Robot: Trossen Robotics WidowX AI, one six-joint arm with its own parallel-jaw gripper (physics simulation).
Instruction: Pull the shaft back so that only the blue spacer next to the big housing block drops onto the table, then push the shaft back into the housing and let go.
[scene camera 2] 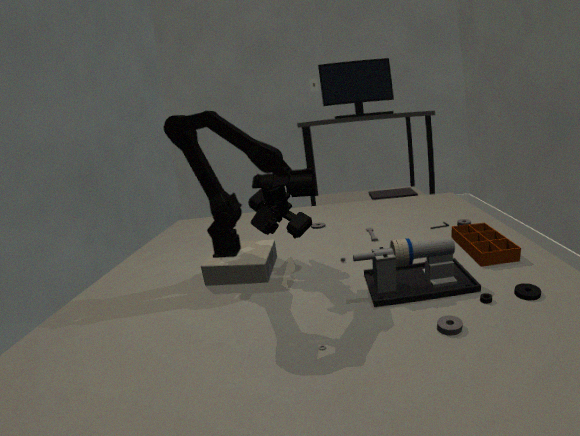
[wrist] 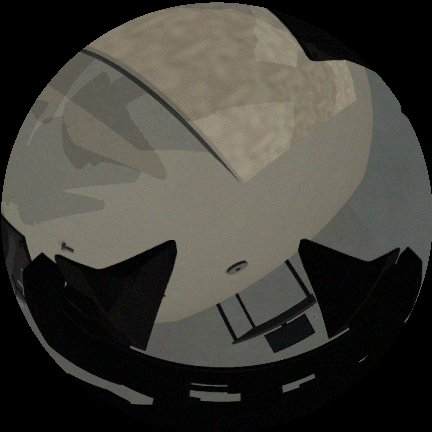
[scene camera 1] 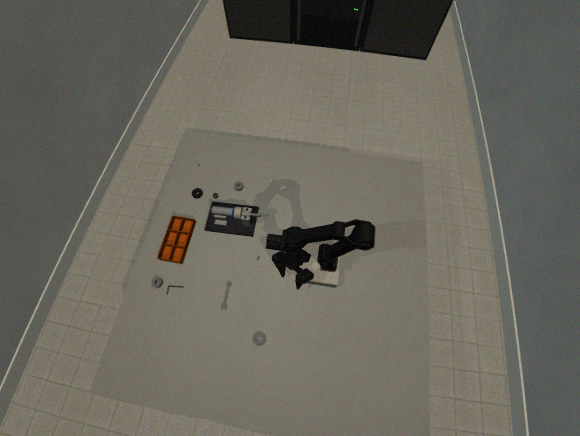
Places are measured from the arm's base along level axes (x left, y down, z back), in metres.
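Where they show: gripper, between the fingertips: (scene camera 2: 283,229) (wrist: 240,246) (scene camera 1: 290,282); arm's base, origin of its link: (scene camera 2: 227,252) (scene camera 1: 328,263).
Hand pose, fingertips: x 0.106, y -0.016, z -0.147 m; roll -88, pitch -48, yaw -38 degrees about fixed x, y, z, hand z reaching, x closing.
Observation:
Each offset is from my fingertips to the top centre of the thing. "*": to the spot under its first point.
The grey shaft @(* dx -0.270, dy -0.014, dz -0.192 m) (scene camera 1: 256,215) (scene camera 2: 363,257) sticks out horizontally through the small upright support (scene camera 2: 385,275). Behind the support, cream rings @(dx -0.273, dy -0.035, dz -0.273 m) (scene camera 1: 238,213) (scene camera 2: 400,252) sit on the shaft line. The thin blue spacer @(dx -0.273, dy -0.035, dz -0.293 m) (scene camera 1: 233,212) (scene camera 2: 409,251) stands between them and the big grey housing (scene camera 1: 221,211) (scene camera 2: 435,248). These parts stand on a dark base plate (scene camera 1: 240,229) (scene camera 2: 415,289). My gripper (scene camera 1: 291,281) (scene camera 2: 284,229) (wrist: 240,246) is open and empty, above the table near the robot's base, apart from the shaft. The shaft and spacer do not show in the wrist view.
An orange compartment bin @(dx -0.130, dy +0.037, dz -0.544 m) (scene camera 2: 500,258) stands beyond the base plate. A grey ring @(dx -0.451, dy +0.060, dz -0.327 m) (scene camera 2: 450,329), a black ring @(dx -0.383, dy +0.062, dz -0.525 m) (scene camera 2: 520,293) and a small black ring @(dx -0.381, dy +0.062, dz -0.430 m) (scene camera 2: 486,299) lie near the plate. A wrench @(dx +0.079, dy +0.065, dz -0.264 m) (scene camera 1: 225,295) (scene camera 2: 372,234), a hex key @(dx +0.094, dy +0.068, dz -0.489 m) (scene camera 1: 168,288) and a disc @(dx +0.229, dy +0.065, dz -0.093 m) (scene camera 1: 259,334) (wrist: 231,269) lie on the table.

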